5 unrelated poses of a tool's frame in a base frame.
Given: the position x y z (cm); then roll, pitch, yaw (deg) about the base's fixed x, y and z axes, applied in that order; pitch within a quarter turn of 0, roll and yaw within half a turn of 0.
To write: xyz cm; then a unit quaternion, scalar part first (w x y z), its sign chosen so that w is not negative. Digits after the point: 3 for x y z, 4 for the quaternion.
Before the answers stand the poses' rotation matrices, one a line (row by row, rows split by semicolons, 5 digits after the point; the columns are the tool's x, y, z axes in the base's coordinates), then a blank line. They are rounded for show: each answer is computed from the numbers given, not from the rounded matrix.
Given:
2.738 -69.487 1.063 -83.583 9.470 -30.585
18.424 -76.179 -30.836 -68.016 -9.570 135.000
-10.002 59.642 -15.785 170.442 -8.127 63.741
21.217 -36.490 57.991 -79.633 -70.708 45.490
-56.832 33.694 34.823 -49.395 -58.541 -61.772
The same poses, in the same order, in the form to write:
0.84914 -0.08389 0.52146; -0.50188 0.17941 0.84613; -0.16453 -0.98019 0.11024
-0.69727 -0.37371 -0.61168; 0.69727 -0.15569 -0.69970; 0.16625 -0.91438 0.36914
0.43799 0.87397 0.21059; 0.88780 -0.45734 0.05156; 0.14137 0.16438 -0.97621
0.23161 0.52254 -0.82056; 0.23561 0.78825 0.56847; 0.94385 -0.32499 0.05945
0.24684 0.87975 0.40634; -0.45982 -0.26277 0.84824; 0.85301 -0.39623 0.33967

2.738 -69.487 1.063 0.7312 -0.6244 0.2345 -0.1429
18.424 -76.179 -30.836 0.3592 -0.1494 -0.5414 0.7453
-10.002 59.642 -15.785 0.0333 0.8473 0.5198 0.1038
21.217 -36.490 57.991 0.7210 -0.3098 -0.6118 -0.0995
-56.832 33.694 34.823 0.5753 -0.5408 -0.1941 -0.5821

